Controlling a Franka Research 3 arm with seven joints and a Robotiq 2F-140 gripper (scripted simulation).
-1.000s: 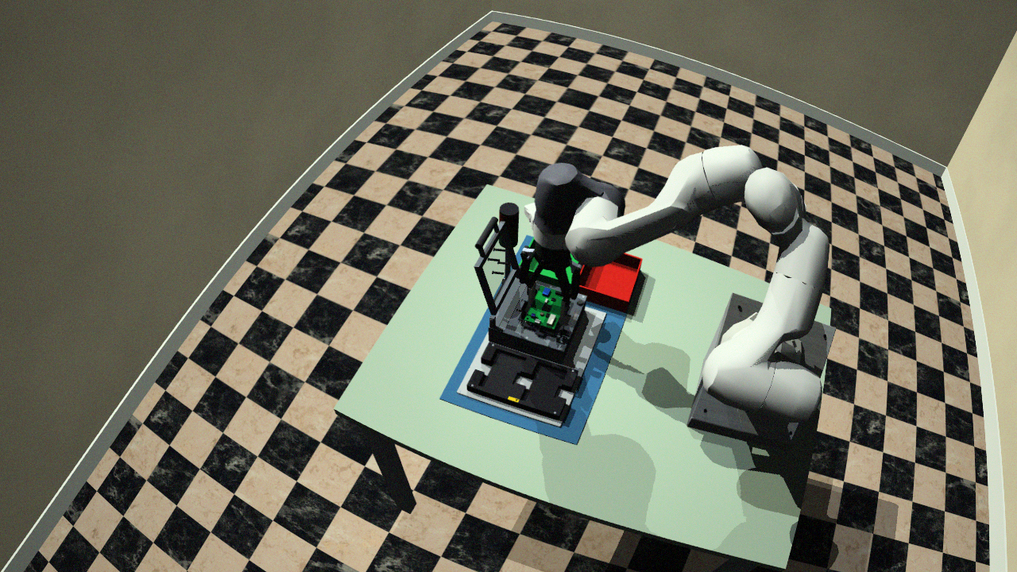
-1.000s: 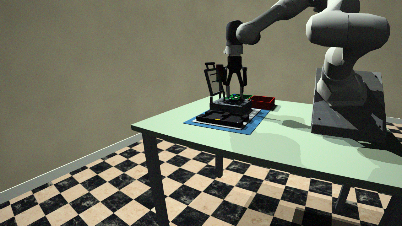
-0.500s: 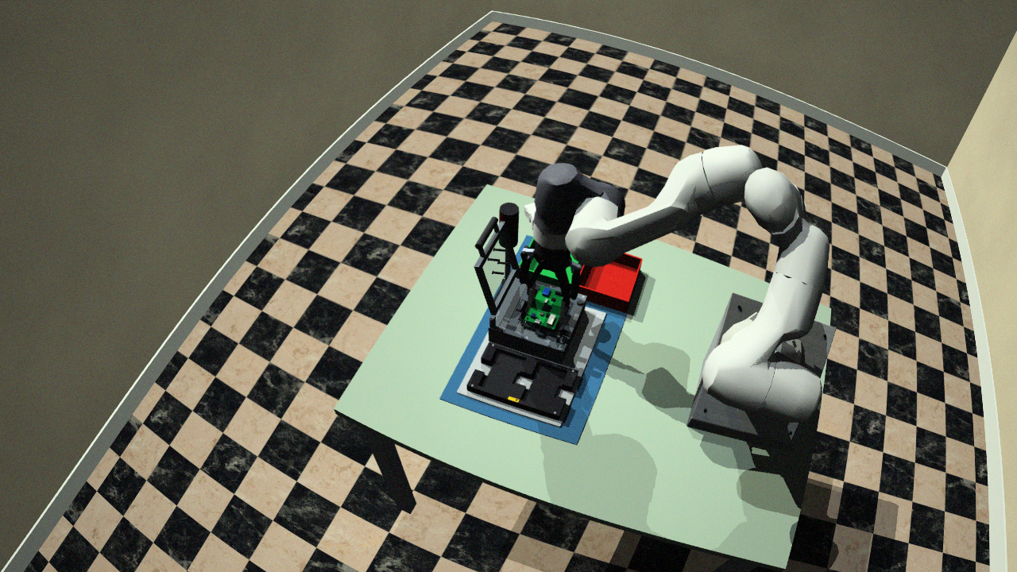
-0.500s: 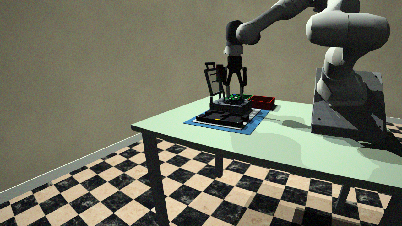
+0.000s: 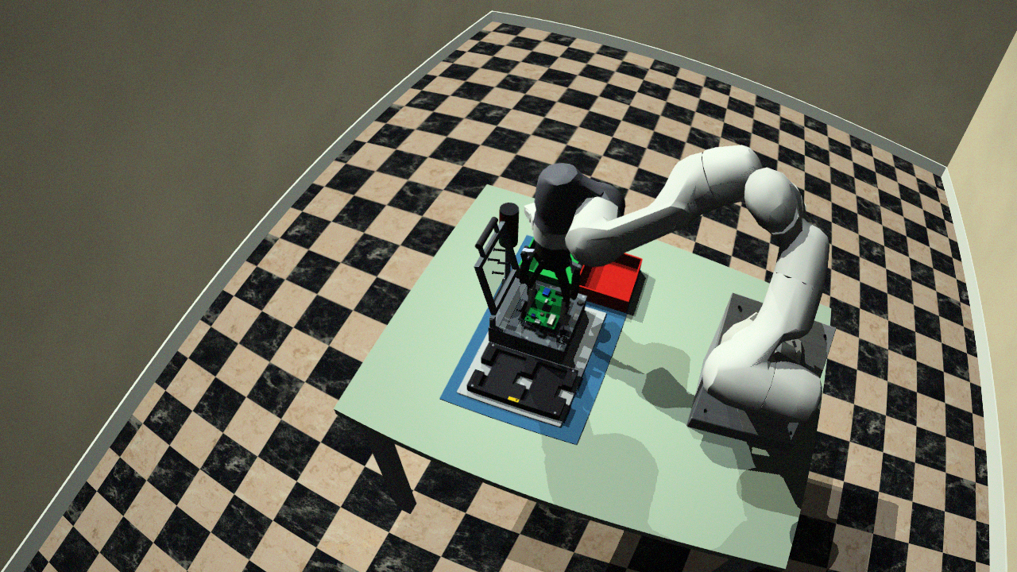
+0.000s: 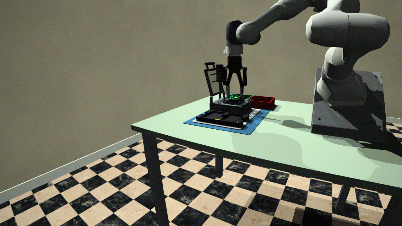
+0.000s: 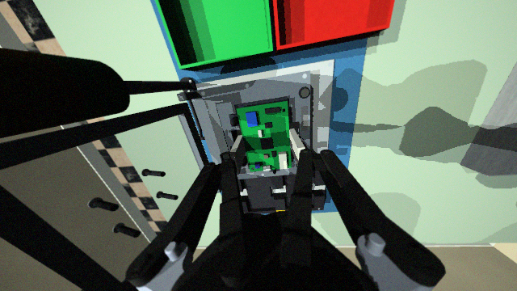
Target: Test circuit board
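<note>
My hand is 2 cm above the green circuit board. Round my hand: tester plate (1 cm ahead, 1 cm to the left, 4 cm below); tester lid (13 cm ahead, 8 cm above); green bin (5 cm ahead, 20 cm to the right, 9 cm below).
</note>
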